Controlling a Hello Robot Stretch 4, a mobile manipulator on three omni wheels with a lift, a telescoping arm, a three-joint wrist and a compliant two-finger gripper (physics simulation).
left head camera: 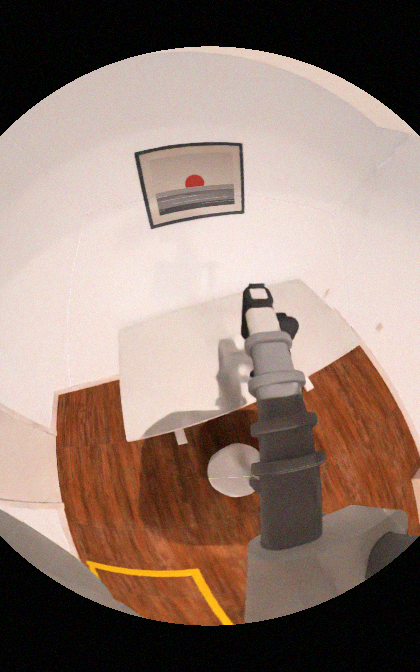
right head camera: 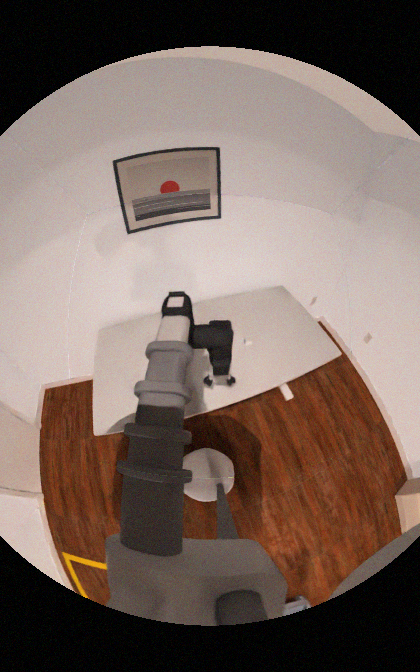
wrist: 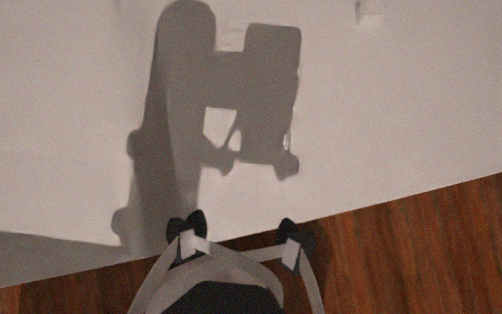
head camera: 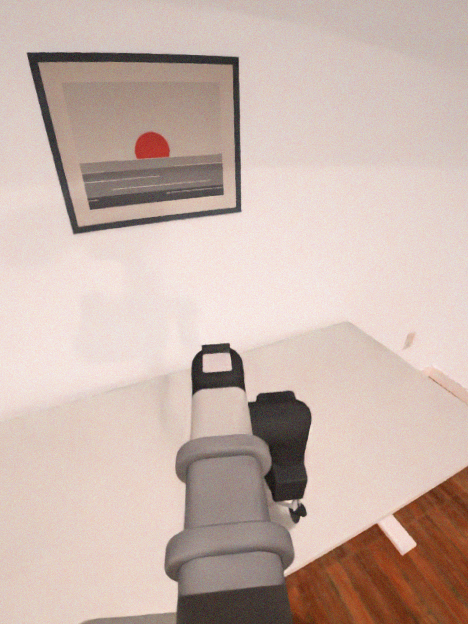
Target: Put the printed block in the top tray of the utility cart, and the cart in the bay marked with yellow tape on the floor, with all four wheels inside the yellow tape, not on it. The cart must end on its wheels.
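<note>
The small white printed block (right head camera: 247,342) (wrist: 371,14) lies on the white table (head camera: 372,428) (left head camera: 165,360) (right head camera: 295,330) (wrist: 400,125); the arm and wrist hide it in the head view. My gripper (head camera: 297,511) (right head camera: 219,381) (wrist: 241,231) is open and empty, pointing down above the table's front edge. The block is farther back and to the right of the fingers. Yellow tape (left head camera: 145,573) (right head camera: 86,561) marks the bay on the floor at lower left, partly cut off. A grey-blue piece, possibly the utility cart (right head camera: 297,605), shows at the bottom edge of the right head view.
A wall with a framed picture (head camera: 231,136) (left head camera: 239,177) (right head camera: 216,182) stands behind the table. White table feet (head camera: 396,534) (left head camera: 180,437) (right head camera: 286,391) stick out below the front edge. My round base (left head camera: 232,470) (right head camera: 207,465) stands on the wood floor in front of the table.
</note>
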